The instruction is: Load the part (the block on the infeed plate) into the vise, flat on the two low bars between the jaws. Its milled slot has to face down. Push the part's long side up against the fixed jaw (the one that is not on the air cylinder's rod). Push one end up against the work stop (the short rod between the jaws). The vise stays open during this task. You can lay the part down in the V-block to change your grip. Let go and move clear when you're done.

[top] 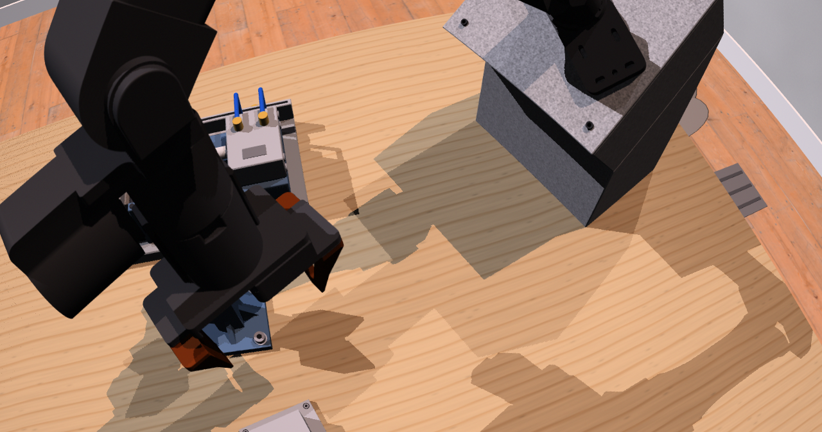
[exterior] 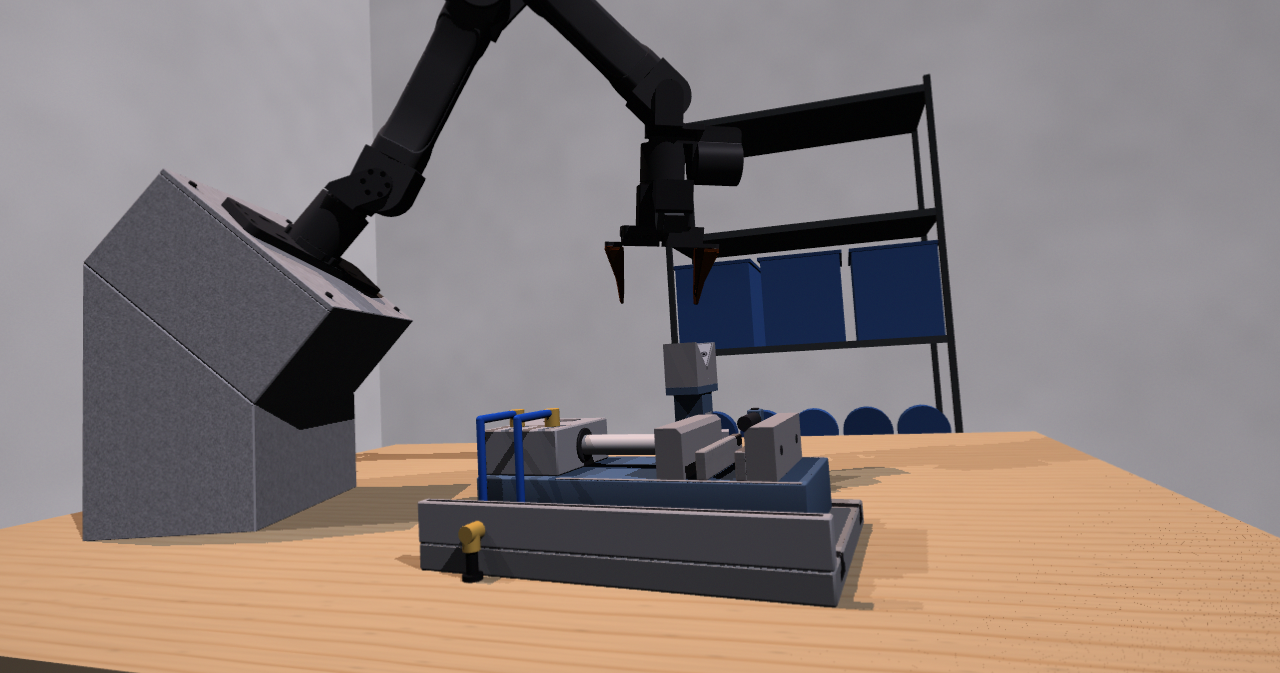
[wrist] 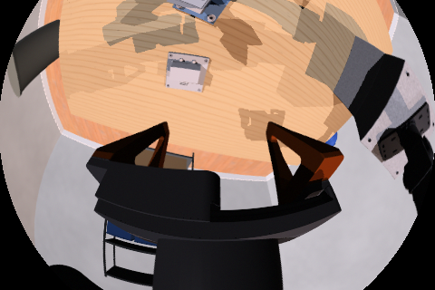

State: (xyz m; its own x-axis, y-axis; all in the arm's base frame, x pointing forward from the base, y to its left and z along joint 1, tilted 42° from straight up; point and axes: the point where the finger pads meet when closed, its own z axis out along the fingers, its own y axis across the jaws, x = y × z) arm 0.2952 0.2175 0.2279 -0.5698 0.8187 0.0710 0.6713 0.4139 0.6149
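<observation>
The grey part lies 30 mm ahead of my hand, 60 mm to the left of it and 200 mm below it. From my hand the other things lie so: infeed plate 20 mm ahead, 70 mm to the left, 220 mm below; cylinder rod 120 mm ahead, 290 mm to the right, 150 mm below; work stop rod 200 mm ahead, 230 mm to the right, 140 mm below.
</observation>
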